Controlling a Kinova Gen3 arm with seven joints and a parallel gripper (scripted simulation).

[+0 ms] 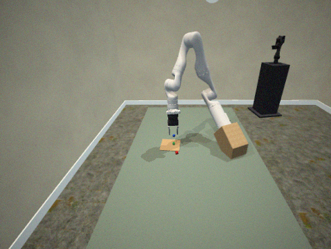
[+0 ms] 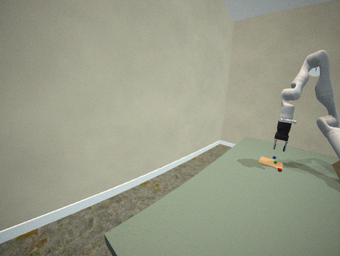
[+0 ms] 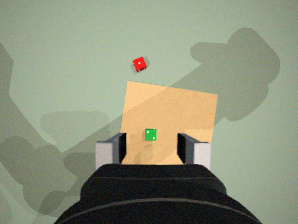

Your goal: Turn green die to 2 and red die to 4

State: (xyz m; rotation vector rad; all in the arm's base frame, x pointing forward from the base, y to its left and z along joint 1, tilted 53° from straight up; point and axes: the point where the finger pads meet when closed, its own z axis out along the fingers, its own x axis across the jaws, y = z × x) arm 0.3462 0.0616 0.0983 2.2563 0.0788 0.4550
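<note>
Right now the red die is 11 cm below my hand, 10 cm to the left of it and 1 cm behind it. The rest, counted from my hand: tan mat 11 cm below, 2 cm ahead; blue die 11 cm to the right, 11 cm below, 2 cm behind; green die 10 cm below.
</note>
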